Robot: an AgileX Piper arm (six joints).
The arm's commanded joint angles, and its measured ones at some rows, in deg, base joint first. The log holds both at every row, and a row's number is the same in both.
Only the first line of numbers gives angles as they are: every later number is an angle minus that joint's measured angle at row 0.
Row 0, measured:
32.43, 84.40, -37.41, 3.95, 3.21, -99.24
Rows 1 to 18, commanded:
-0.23, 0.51, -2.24, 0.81, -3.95, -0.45
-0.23, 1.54, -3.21, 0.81, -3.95, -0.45
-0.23, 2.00, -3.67, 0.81, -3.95, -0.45
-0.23, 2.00, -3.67, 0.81, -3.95, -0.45
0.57, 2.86, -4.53, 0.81, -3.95, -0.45
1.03, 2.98, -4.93, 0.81, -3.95, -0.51
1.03, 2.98, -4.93, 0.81, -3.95, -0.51
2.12, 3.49, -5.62, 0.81, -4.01, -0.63
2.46, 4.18, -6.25, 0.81, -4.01, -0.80
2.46, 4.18, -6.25, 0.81, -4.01, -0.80
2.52, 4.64, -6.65, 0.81, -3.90, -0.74
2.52, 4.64, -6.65, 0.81, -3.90, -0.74
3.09, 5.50, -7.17, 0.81, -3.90, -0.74
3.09, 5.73, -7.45, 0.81, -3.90, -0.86
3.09, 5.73, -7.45, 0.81, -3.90, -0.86
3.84, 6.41, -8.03, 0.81, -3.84, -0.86
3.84, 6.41, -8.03, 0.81, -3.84, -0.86
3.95, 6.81, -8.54, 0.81, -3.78, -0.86
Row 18, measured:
3.49, 6.87, -6.99, 0.40, -0.17, -0.45
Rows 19 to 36, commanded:
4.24, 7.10, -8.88, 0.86, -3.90, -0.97
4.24, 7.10, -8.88, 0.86, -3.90, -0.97
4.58, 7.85, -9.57, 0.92, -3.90, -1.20
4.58, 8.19, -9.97, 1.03, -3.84, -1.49
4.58, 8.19, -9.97, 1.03, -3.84, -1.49
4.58, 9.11, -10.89, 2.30, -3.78, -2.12
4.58, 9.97, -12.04, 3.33, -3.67, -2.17
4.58, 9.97, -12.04, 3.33, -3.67, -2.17
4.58, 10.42, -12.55, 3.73, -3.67, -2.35
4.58, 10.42, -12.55, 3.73, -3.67, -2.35
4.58, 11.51, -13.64, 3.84, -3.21, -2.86
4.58, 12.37, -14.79, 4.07, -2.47, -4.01
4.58, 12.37, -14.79, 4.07, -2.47, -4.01
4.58, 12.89, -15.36, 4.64, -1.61, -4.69
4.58, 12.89, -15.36, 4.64, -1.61, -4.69
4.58, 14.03, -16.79, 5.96, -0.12, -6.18
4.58, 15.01, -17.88, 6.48, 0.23, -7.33
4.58, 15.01, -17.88, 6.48, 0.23, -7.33
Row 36, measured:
4.47, 14.44, -15.65, 4.82, 2.35, -5.15
